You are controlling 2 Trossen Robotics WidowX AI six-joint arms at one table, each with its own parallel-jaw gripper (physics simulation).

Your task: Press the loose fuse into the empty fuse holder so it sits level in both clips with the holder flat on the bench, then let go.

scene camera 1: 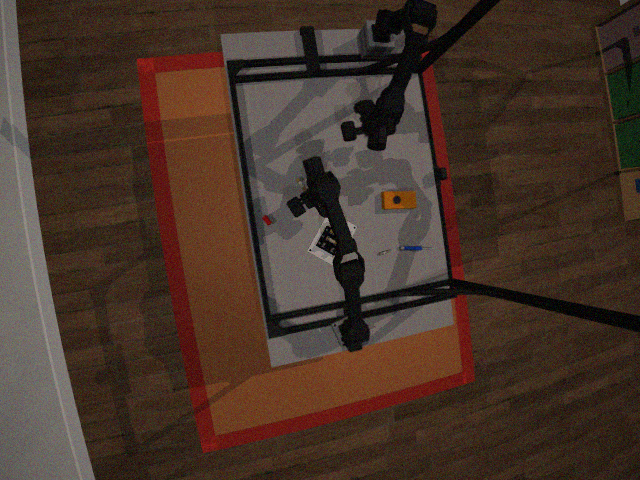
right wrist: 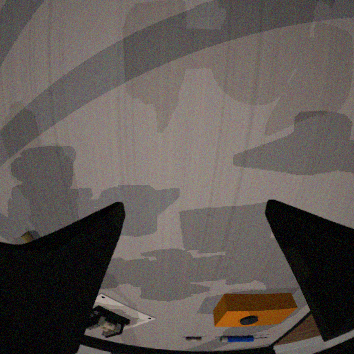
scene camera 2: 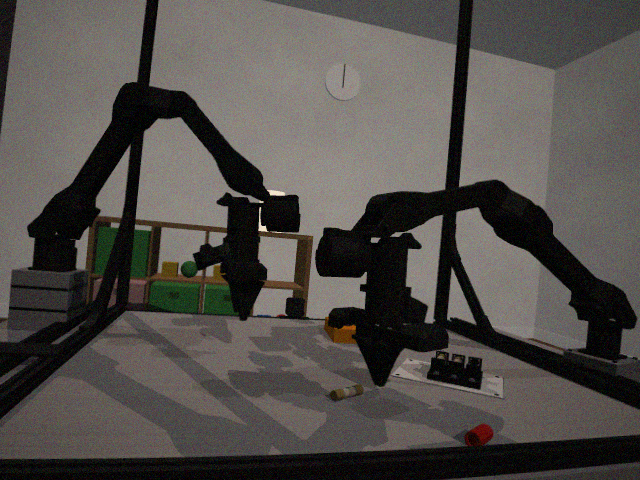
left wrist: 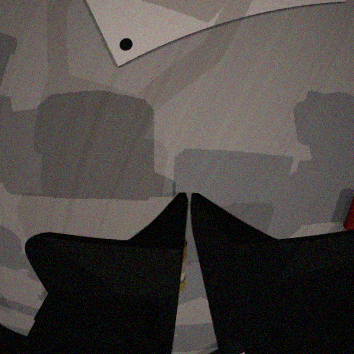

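Pixels of known places: left gripper, fingertip midpoint: (scene camera 2: 379, 385) (left wrist: 187, 199); right gripper, fingertip midpoint: (scene camera 1: 360, 136) (right wrist: 196, 208) (scene camera 2: 239, 316); left arm's base at its link origin: (scene camera 1: 349, 330) (scene camera 2: 602, 354); right arm's base at its link origin: (scene camera 1: 380, 33) (scene camera 2: 53, 269).
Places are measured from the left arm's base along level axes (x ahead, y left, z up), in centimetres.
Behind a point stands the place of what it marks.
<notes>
The loose fuse (scene camera 1: 299, 180) @[x 56.6, y -6.3, z -2.6 cm] (scene camera 2: 346, 392) @[x 55.8, y -5.7, z -3.0 cm] (right wrist: 26, 236) @[x 57.4, y -6.6, z -3.0 cm], tan with a pale middle, lies on the bench; a sliver of the fuse (left wrist: 183, 282) @[x 56.6, y -5.5, z -2.9 cm] shows between the fingers in the left wrist view, below them. The black fuse holder (scene camera 1: 327, 240) @[x 33.0, y -6.4, z -1.3 cm] (scene camera 2: 454, 373) @[x 34.5, y -6.2, z -2.4 cm] (right wrist: 112, 322) @[x 32.6, y -10.2, z -2.5 cm] stands on a white plate (scene camera 1: 321, 254) @[x 29.0, y -2.8, z -3.9 cm] (scene camera 2: 488, 388) @[x 30.9, y -2.2, z -3.9 cm] (left wrist: 150, 25) @[x 40.0, y -10.9, z -3.9 cm] (right wrist: 137, 317) @[x 32.8, y -15.8, z -3.9 cm] flat on the bench. My left gripper (scene camera 2: 381, 383) @[x 49.2, y -7.0, z -3.2 cm] (left wrist: 187, 199) @[x 49.2, y -7.0, z -3.2 cm] is shut and empty, its tips above the bench between fuse and plate in scene camera 2. My right gripper (scene camera 2: 243, 317) @[x 62.2, y -32.3, z 2.0 cm] (right wrist: 196, 208) @[x 62.2, y -32.3, z 2.0 cm] is open and empty, away from both.
A red cap (scene camera 1: 267, 220) @[x 48.2, y 10.1, z -2.2 cm] (scene camera 2: 479, 435) @[x 49.6, y 11.1, z -2.4 cm] (left wrist: 351, 215) @[x 48.7, y 9.2, z -3.2 cm] lies near the bench edge. An orange box (scene camera 1: 408, 199) @[x 34.0, y -41.6, z -1.1 cm] (scene camera 2: 341, 331) @[x 39.2, y -33.0, z -1.6 cm] (right wrist: 280, 302) @[x 36.9, y -42.9, z -2.2 cm], a blue screwdriver (scene camera 1: 412, 248) @[x 15.9, y -36.1, z -2.7 cm] (right wrist: 240, 339) @[x 16.4, y -36.5, z -2.9 cm] and a small thin item (scene camera 1: 383, 252) @[x 19.5, y -24.7, z -3.3 cm] (right wrist: 193, 338) @[x 19.7, y -25.2, z -3.5 cm] lie beyond the plate. Black frame bars edge the bench.
</notes>
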